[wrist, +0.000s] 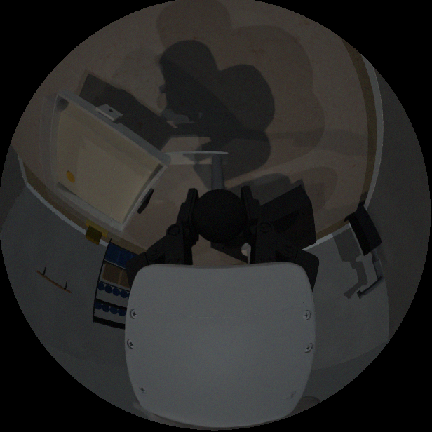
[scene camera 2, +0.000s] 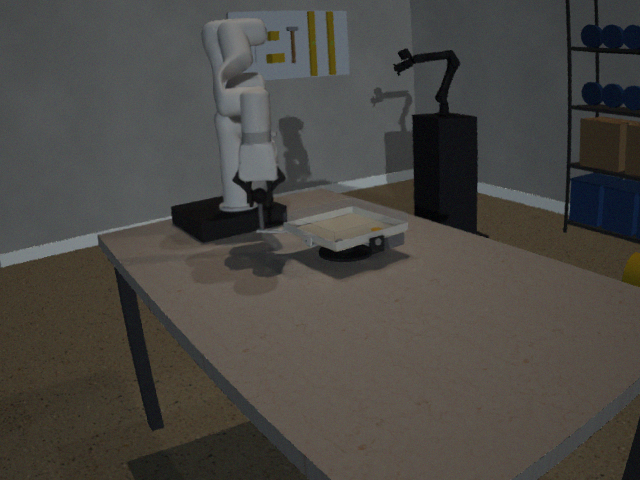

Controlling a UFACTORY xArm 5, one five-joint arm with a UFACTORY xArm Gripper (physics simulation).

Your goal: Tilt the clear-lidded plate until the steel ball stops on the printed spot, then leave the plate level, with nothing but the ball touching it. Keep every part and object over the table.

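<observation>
The clear-lidded plate (scene camera 2: 361, 241) (wrist: 140, 144) has pale walls and a cream floor, and stands on a round black base (scene camera 2: 344, 253). Any slight tilt is hard to judge. The orange printed spot (scene camera 2: 376, 228) (wrist: 70, 176) lies near one side. The steel ball (wrist: 61, 104) looks like a dim grey round in a plate corner, away from the spot; it is hard to make out in the scene view. My gripper (scene camera 2: 260, 195) (wrist: 219, 198) is shut on a black ball knob, above a grey post (scene camera 2: 261, 217) (wrist: 217, 172) that meets the plate's thin side arm (scene camera 2: 271, 231) (wrist: 195, 153).
My black base block (scene camera 2: 201, 224) is at the table's back left, close behind the gripper. A dark bracket (scene camera 2: 376, 243) and a grey block (scene camera 2: 395, 239) are at the plate's side. A black pedestal (scene camera 2: 444, 170) with a small arm stands beyond the table (scene camera 2: 413, 330).
</observation>
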